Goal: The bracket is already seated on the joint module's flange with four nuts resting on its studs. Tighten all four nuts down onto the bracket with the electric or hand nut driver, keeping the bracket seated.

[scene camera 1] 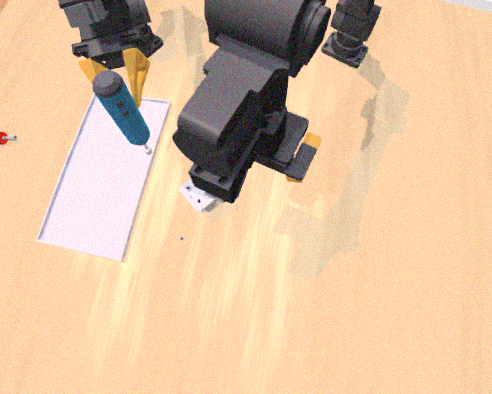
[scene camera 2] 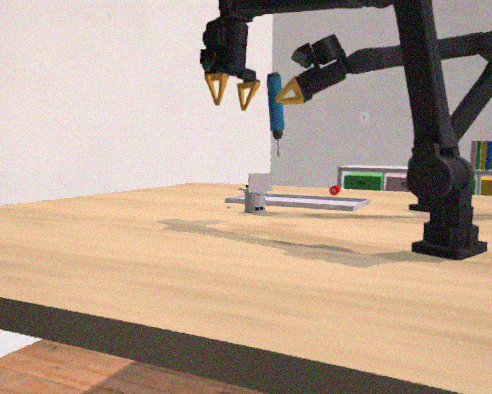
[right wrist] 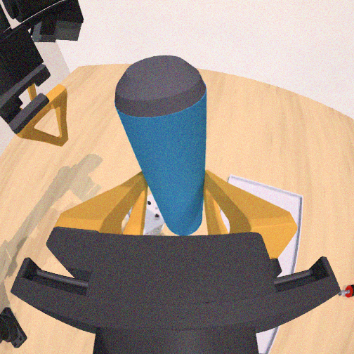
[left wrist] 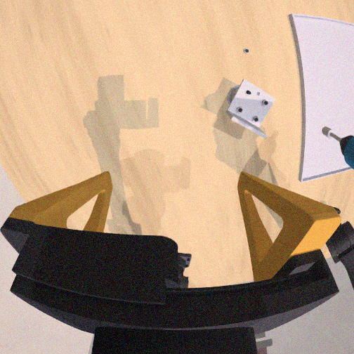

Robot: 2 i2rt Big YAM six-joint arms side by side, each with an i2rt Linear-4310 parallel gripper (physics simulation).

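Places are measured from the left arm's base along level axes (x ahead, y left, z up), in centimetres.
Pixels of known places: left gripper, fingertip midpoint: [scene camera 1: 259,164] [scene camera 2: 230,108]; right gripper, fingertip midpoint: [scene camera 1: 124,110] [scene camera 2: 275,101]; left arm's base, link origin: [scene camera 1: 344,51] [scene camera 2: 449,251].
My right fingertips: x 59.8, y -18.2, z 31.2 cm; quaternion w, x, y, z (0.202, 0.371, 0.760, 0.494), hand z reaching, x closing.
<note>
For each thing: its top centre in the pictures, then the offset to it from my right fingertips.
- grey joint module, top centre: [scene camera 2: 255,185] dz -23.8, dx -1.0, dy +9.0 cm
- small nut-like piece, top centre: [scene camera 1: 181,238] dz -30.7, dx +9.4, dy +9.7 cm
- blue electric nut driver, top centre: [scene camera 1: 100,72] [scene camera 2: 276,72] dz +8.1, dx +0.0, dy -0.2 cm
- pale shallow tray, top centre: [scene camera 1: 104,166] [scene camera 2: 297,198] dz -29.6, dx +5.0, dy -16.4 cm
- red-handled tool, top centre: [scene camera 2: 334,186] dz -27.8, dx +13.9, dy -48.4 cm
The bracket [scene camera 1: 196,197] [scene camera 2: 260,181] [left wrist: 254,101] [right wrist: 151,218], pale with an upright flange, sits on the grey joint module [scene camera 2: 254,203]. Dark round spots at its four stud positions show in the left wrist view; nut depth is too small to tell. A small nut-like piece [scene camera 1: 181,238] [left wrist: 246,50] lies on the table beside the module. My right gripper [scene camera 2: 278,99] [right wrist: 174,177] is shut on the blue electric nut driver [scene camera 1: 125,117] [scene camera 2: 276,110] [left wrist: 350,152] [right wrist: 172,150], held high, tip down and apart from the bracket. My left gripper [scene camera 2: 230,106] [left wrist: 174,178] is open and empty, high above the table.
A pale shallow tray [scene camera 1: 90,200] [scene camera 2: 345,206] [left wrist: 325,75] [right wrist: 291,205] lies beside the module. A red-handled tool [scene camera 1: 3,138] [scene camera 2: 334,190] [right wrist: 349,291] lies beyond the tray. The left arm [scene camera 1: 230,110] partly covers the module in scene camera 1.
</note>
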